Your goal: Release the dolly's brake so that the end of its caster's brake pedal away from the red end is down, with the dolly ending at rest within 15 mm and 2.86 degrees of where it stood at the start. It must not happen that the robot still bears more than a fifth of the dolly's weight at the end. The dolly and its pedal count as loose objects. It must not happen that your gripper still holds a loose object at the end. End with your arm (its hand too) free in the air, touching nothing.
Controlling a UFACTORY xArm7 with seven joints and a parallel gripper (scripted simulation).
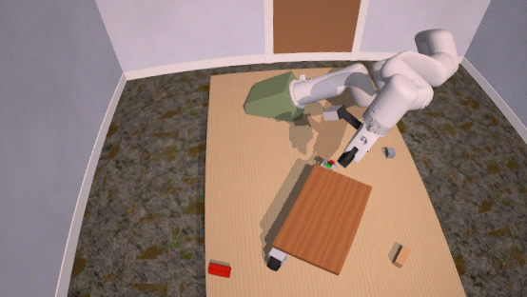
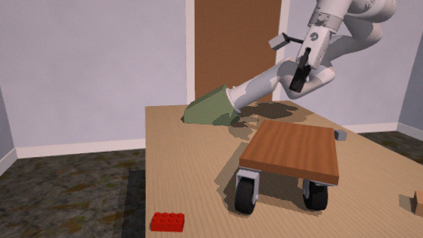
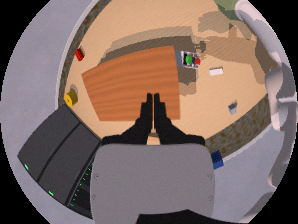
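The caster brake pedal lies 17 cm below my hand, 10 cm behind it and 1 cm to the right of it. Round my hand: grey cube (27 cm to the left, 24 cm below, 21 cm behind); then white block (25 cm below, 18 cm behind, 8 cm to the left); then tan block (24 cm below, 23 cm to the left, 22 cm ahead).
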